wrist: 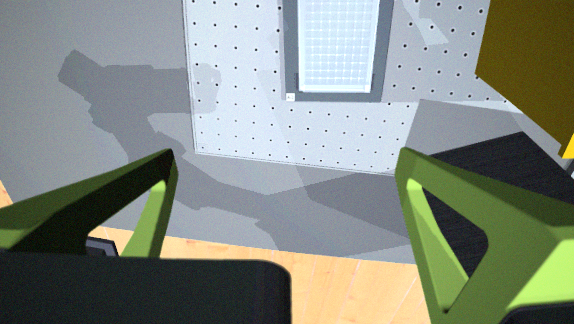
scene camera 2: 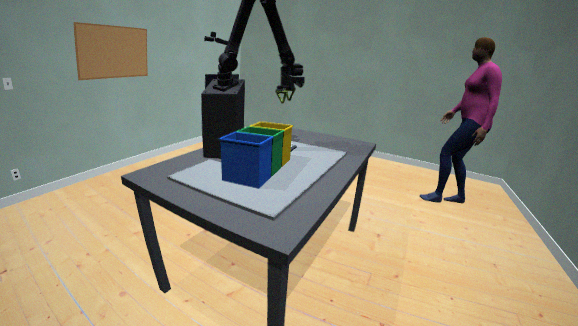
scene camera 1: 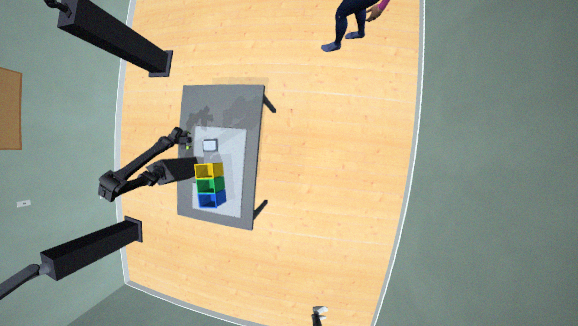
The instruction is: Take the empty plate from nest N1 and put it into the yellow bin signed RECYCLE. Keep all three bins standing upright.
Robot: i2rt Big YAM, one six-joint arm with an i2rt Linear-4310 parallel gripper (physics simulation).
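Places are measured from the arm's base along level axes (x left, y down, z back), in metres.
Where they show: gripper, fingertip midpoint: [wrist: 286,160] [scene camera 2: 285,102]; arm's base, origin of the base link: [scene camera 2: 225,85] [scene camera 1: 160,172].
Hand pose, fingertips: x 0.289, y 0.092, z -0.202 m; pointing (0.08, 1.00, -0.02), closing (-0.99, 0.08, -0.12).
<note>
Things, the pixels of their centre, and the offset from my fingertips. Level surfaces: height alone.
- empty plate, body centre: [wrist: 337,37] [scene camera 1: 209,145] dx -0.037, dy +0.252, dz -0.001 m
- dark grey nest frame, body centre: [wrist: 336,34] [scene camera 1: 210,145] dx -0.037, dy +0.263, dz -0.001 m
- yellow bin, body centre: [scene camera 2: 271,143] [scene camera 1: 209,170] dx -0.257, dy +0.181, dz -0.077 m
- green bin, body centre: [scene camera 2: 259,150] [scene camera 1: 211,184] dx -0.385, dy +0.181, dz -0.103 m
- blue bin, body centre: [scene camera 2: 246,158] [scene camera 1: 212,197] dx -0.513, dy +0.181, dz -0.128 m
- pale perforated board, its level: dy +0.270 m
- grey table, its level: dy +0.284 m
The empty plate [scene camera 1: 210,145] [wrist: 337,45] is a pale, clear gridded rectangle seated in a dark grey nest frame [wrist: 291,60] with a small white label. The plate is cut off at the wrist view's top edge. My gripper [scene camera 1: 188,140] [scene camera 2: 285,99] [wrist: 286,160] has green fingers; it is open and empty, high above the table's arm-side edge, off to the side of the plate. The yellow bin [scene camera 1: 216,170] [scene camera 2: 287,145] [wrist: 525,60], green bin [scene camera 1: 218,184] [scene camera 2: 277,152] and blue bin [scene camera 1: 218,199] [scene camera 2: 245,162] stand upright in a row. No RECYCLE sign is readable.
The bins and nest stand on a pale perforated board [scene camera 1: 232,170] [scene camera 2: 275,207] [wrist: 235,100] on the grey table [scene camera 1: 190,95] [scene camera 2: 175,190] [wrist: 40,30]. My arm's black pedestal [scene camera 1: 180,170] [scene camera 2: 222,120] [wrist: 490,160] stands beside the yellow bin's side. A person [scene camera 1: 345,20] [scene camera 2: 482,90] stands beyond the table.
</note>
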